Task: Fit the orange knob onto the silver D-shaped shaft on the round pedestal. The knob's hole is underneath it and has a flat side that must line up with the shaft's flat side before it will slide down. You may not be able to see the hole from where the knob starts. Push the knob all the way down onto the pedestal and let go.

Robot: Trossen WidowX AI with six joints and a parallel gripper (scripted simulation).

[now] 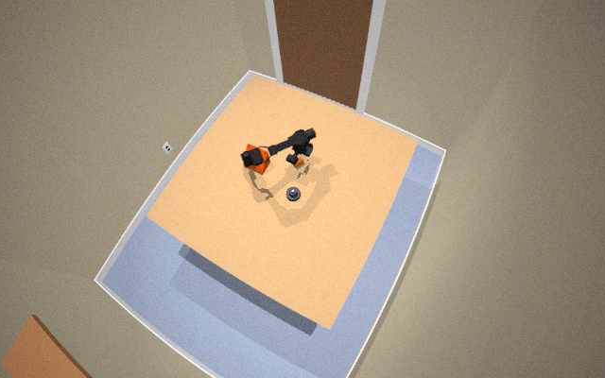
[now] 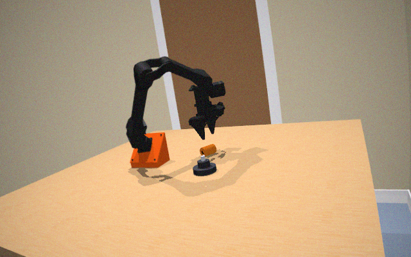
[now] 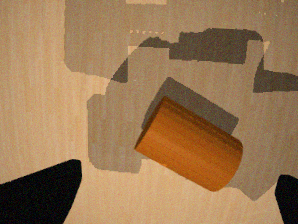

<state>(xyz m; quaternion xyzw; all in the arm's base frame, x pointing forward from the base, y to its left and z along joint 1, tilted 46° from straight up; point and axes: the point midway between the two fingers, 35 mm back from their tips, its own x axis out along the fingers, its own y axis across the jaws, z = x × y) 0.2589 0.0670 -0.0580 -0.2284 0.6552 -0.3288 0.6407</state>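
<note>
Now: gripper tip 6 cm above the orange knob. Round my gripper tip: round pedestal (21 cm to the right, 5 cm below, 4 cm ahead).
</note>
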